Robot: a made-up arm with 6 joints. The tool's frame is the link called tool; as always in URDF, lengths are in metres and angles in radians. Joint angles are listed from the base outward.
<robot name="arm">
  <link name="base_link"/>
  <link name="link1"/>
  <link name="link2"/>
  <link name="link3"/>
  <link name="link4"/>
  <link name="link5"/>
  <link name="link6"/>
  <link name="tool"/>
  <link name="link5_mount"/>
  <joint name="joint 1" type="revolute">
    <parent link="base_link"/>
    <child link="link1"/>
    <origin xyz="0 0 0.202" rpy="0 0 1.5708"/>
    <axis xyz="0 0 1"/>
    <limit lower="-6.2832" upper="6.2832"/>
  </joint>
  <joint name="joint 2" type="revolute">
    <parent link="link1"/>
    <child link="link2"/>
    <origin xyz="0 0 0" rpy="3.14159 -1.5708 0"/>
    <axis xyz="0 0 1"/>
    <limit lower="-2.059" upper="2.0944"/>
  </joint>
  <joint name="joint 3" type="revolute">
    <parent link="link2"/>
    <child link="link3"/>
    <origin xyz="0.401 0.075 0" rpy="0 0 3.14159"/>
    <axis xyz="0 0 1"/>
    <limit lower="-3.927" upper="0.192"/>
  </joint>
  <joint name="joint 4" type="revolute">
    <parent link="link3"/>
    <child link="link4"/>
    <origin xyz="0.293 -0.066 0" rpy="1.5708 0 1.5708"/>
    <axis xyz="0 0 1"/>
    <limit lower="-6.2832" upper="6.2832"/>
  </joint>
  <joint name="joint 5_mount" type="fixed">
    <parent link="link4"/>
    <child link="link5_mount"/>
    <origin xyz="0 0 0" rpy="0 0 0"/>
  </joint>
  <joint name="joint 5" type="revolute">
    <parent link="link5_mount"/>
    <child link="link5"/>
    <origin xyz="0 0 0" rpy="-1.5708 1.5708 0"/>
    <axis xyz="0 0 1"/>
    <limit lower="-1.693" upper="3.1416"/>
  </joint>
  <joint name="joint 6" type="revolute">
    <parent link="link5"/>
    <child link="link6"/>
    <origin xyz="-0.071 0.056 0" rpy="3.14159 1.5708 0"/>
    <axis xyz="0 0 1"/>
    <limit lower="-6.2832" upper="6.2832"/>
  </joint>
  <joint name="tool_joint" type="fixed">
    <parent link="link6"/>
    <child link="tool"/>
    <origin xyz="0 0 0" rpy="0 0 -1.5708"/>
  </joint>
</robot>
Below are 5 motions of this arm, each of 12 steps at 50 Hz.
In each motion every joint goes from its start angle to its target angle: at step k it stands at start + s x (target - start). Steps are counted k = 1, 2, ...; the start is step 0. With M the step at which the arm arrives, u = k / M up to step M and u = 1 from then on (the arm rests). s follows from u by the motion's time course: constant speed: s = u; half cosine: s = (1 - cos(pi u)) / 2; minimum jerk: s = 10 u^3 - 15 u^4 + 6 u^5.
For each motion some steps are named. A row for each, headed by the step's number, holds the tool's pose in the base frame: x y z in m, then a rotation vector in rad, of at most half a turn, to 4 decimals.
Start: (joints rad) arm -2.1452 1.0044 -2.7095 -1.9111 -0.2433 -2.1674
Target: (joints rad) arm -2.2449 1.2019 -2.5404 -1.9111 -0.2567 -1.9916
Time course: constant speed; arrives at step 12
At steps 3, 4, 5, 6, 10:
3: -0.3570 -0.6423 0.3919 1.0589 1.8399 -2.0149
4: -0.3643 -0.6423 0.3749 1.0986 1.8472 -1.9769
5: -0.3715 -0.6419 0.3579 1.1383 1.8533 -1.9387
6: -0.3784 -0.6411 0.3408 1.1781 1.8584 -1.9002
10: -0.4034 -0.6336 0.2719 1.3368 1.8676 -1.7438

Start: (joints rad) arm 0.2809 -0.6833 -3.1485 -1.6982 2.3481 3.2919
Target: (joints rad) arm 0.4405 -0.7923 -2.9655 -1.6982 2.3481 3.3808
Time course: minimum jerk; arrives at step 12
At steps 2, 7, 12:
2: -0.3929 -0.2087 0.7292 1.7743 1.3301 0.1451
7: -0.3849 -0.2523 0.7260 1.7490 1.4005 0.1812
12: -0.3777 -0.2766 0.7233 1.7334 1.4395 0.2001

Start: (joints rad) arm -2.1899 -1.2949 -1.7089 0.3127 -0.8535 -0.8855
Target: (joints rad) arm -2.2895 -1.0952 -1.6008 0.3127 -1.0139 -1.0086
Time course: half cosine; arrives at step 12
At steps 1, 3, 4, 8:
1: 0.2524 0.4008 0.7005 -0.6561 0.3080 0.3400
3: 0.2474 0.3837 0.7121 -0.6460 0.2888 0.3074
4: 0.2430 0.3700 0.7209 -0.6378 0.2735 0.2811
8: 0.2169 0.3042 0.7579 -0.5976 0.2017 0.1512

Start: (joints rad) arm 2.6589 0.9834 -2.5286 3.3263 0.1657 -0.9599
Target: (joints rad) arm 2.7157 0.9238 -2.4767 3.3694 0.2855 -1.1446
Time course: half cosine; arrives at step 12
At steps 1, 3, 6, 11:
1: -0.6666 0.3395 0.3761 -1.6060 -0.2124 1.4896
3: -0.6686 0.3343 0.3806 -1.5835 -0.2266 1.4868
6: -0.6735 0.3201 0.3929 -1.5219 -0.2618 1.4772
11: -0.6792 0.3005 0.4097 -1.4381 -0.3024 1.4599

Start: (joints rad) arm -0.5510 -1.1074 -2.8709 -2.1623 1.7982 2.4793
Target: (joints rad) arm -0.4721 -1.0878 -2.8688 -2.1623 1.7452 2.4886
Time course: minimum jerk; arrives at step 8
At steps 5, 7, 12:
5: -0.5969 0.2457 0.6000 2.2911 0.7762 -1.1980
7: -0.6002 0.2331 0.6044 2.2762 0.7911 -1.2106
12: -0.6004 0.2324 0.6046 2.2753 0.7920 -1.2114

